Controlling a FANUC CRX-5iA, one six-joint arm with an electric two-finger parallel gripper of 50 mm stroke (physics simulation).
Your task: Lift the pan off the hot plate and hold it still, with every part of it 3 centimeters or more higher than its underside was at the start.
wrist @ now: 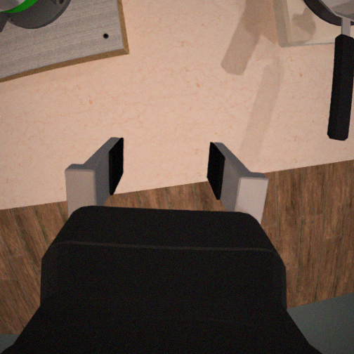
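Note:
The pan [325, 14] shows in part at the top right corner of the wrist view, a dark rim with a grey inside. Its black handle [341, 87] points down the view, toward the near table edge. The pan is over the pale hot plate [284, 30], of which a corner and part of the near side show. My gripper [165, 157] is open and empty, left of the handle and apart from it, above the table near its front edge. The rest of the pan and hot plate is cut off by the view's edge.
A grey board with a wooden edge [85, 42] lies at the top left, bearing a dark round part with a green ring [22, 5]. The pale table top [165, 90] ends at a front edge, with brown wooden floor [315, 215] beyond. Shadows fall left of the handle.

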